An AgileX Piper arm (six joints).
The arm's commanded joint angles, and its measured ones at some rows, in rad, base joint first. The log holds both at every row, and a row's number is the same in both.
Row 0, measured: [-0.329 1.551 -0.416 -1.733 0.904 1.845]
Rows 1 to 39, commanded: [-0.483 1.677 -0.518 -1.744 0.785 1.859]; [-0.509 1.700 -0.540 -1.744 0.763 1.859]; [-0.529 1.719 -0.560 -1.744 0.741 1.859]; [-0.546 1.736 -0.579 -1.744 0.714 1.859]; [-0.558 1.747 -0.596 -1.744 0.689 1.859]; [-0.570 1.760 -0.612 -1.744 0.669 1.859]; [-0.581 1.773 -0.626 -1.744 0.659 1.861]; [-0.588 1.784 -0.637 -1.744 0.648 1.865]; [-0.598 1.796 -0.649 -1.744 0.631 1.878]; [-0.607 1.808 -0.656 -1.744 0.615 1.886]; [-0.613 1.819 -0.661 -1.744 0.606 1.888]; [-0.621 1.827 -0.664 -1.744 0.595 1.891]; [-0.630 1.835 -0.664 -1.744 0.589 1.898]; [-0.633 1.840 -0.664 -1.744 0.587 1.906]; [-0.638 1.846 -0.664 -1.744 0.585 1.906]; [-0.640 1.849 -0.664 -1.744 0.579 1.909]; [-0.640 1.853 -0.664 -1.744 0.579 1.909]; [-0.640 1.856 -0.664 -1.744 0.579 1.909]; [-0.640 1.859 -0.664 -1.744 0.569 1.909]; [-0.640 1.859 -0.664 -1.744 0.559 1.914]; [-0.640 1.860 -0.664 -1.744 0.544 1.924]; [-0.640 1.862 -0.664 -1.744 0.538 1.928]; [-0.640 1.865 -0.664 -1.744 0.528 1.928]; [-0.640 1.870 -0.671 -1.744 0.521 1.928]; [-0.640 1.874 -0.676 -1.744 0.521 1.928]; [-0.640 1.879 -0.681 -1.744 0.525 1.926]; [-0.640 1.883 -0.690 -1.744 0.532 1.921]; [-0.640 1.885 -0.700 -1.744 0.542 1.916]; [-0.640 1.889 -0.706 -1.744 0.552 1.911]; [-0.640 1.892 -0.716 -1.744 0.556 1.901]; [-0.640 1.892 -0.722 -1.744 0.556 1.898]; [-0.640 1.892 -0.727 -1.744 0.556 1.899]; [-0.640 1.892 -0.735 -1.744 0.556 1.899]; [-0.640 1.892 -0.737 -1.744 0.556 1.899]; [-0.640 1.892 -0.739 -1.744 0.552 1.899]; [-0.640 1.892 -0.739 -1.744 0.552 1.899]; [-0.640 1.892 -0.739 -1.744 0.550 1.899]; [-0.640 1.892 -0.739 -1.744 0.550 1.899]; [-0.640 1.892 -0.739 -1.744 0.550 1.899]
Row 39, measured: [-0.636 1.892 -0.734 -1.741 0.541 1.909]
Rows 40 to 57, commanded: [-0.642 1.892 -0.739 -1.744 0.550 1.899]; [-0.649 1.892 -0.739 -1.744 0.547 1.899]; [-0.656 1.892 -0.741 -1.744 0.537 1.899]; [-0.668 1.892 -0.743 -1.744 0.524 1.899]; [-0.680 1.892 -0.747 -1.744 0.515 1.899]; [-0.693 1.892 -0.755 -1.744 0.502 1.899]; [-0.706 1.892 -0.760 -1.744 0.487 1.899]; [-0.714 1.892 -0.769 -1.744 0.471 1.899]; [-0.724 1.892 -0.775 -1.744 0.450 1.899]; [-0.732 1.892 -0.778 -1.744 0.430 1.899]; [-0.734 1.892 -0.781 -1.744 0.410 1.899]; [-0.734 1.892 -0.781 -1.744 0.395 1.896]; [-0.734 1.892 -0.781 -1.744 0.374 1.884]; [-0.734 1.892 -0.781 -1.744 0.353 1.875]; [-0.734 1.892 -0.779 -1.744 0.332 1.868]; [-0.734 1.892 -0.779 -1.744 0.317 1.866]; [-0.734 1.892 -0.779 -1.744 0.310 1.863]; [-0.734 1.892 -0.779 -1.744 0.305 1.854]
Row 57, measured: [-0.728 1.892 -0.776 -1.742 0.354 1.884]
